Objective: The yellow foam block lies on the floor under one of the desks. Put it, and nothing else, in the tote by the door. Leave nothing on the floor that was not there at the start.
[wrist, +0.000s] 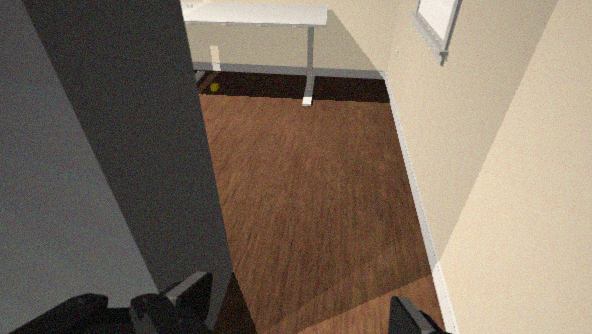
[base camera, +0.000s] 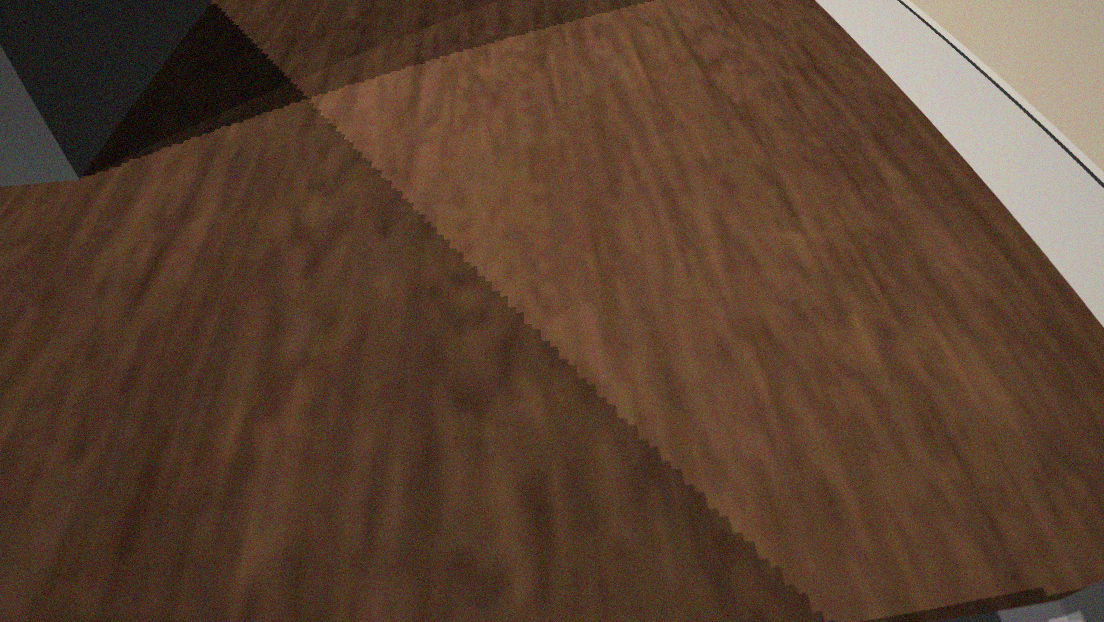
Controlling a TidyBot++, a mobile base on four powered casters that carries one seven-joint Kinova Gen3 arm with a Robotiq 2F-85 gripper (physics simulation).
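Places are measured from the arm's base along level axes (x ahead, y left, z up), in metres.
Pixels of known places: gripper, fingertip midpoint: [wrist: 298, 304].
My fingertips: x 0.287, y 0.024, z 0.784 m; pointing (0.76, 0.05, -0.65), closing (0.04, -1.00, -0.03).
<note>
Behind a point stands the place of what it marks.
A small yellow thing [wrist: 214, 87] @(x 3.058, y 1.293, z -0.360 m), likely the foam block, lies far off on the dark shadowed floor under a white desk [wrist: 260, 15] @(x 3.061, y 0.773, z 0.323 m) in the wrist view, close to the edge of the grey partition. It is too small to make out its shape. A thin brown bar or strip shows just left of it. My gripper [wrist: 298, 304] @(x 0.287, y 0.024, z 0.784 m) is open, with nothing between its fingers, high above the floor and far from the yellow thing. The tote does not show in either view.
A tall dark grey partition [wrist: 145, 125] @(x 0.771, y 0.444, z 0.570 m) [base camera: 92, 61] @(x 0.720, y 0.443, z -0.323 m) stands close on the left. A cream wall [wrist: 530, 175] @(x 0.975, y -0.514, z 0.388 m) with a white baseboard [wrist: 417, 190] @(x 1.711, y -0.480, z -0.313 m) [base camera: 957, 123] @(x 0.662, y -0.510, z -0.373 m) runs along the right, with a window [wrist: 440, 20] @(x 2.163, y -0.473, z 0.523 m). A desk leg [wrist: 310, 65] @(x 3.184, y 0.344, z -0.124 m) stands on the floor at the far end.
</note>
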